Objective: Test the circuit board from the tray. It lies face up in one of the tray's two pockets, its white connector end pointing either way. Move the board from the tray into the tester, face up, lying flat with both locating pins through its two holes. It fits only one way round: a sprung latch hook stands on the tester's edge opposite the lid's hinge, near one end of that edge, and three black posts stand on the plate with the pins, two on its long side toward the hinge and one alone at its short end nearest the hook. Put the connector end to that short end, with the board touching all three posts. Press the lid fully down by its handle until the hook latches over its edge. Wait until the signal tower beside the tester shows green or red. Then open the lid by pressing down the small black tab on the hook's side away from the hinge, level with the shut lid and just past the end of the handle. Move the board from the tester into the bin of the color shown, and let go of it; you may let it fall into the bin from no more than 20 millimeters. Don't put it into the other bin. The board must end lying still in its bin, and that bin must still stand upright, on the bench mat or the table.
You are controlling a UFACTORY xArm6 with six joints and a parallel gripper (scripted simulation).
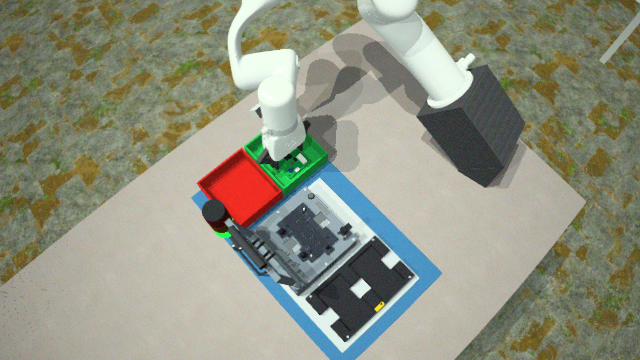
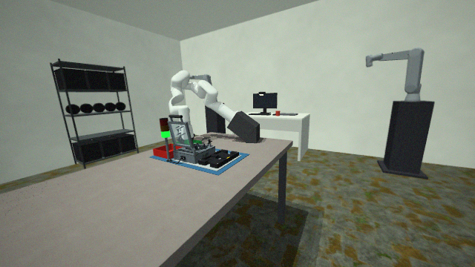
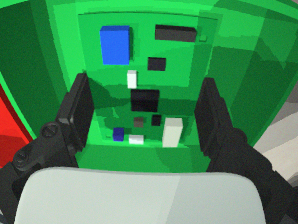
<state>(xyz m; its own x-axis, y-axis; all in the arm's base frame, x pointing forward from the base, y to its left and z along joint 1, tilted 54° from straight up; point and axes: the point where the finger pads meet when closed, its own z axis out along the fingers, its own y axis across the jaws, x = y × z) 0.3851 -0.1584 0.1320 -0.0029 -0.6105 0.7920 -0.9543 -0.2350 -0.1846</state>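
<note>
The green bin is 1 cm below my hand. Round my hand: green circuit board: 1 cm below; red bin: 15 cm ahead, 1 cm below; black latch hook: 4 cm ahead, 26 cm to the left, 7 cm above.
</note>
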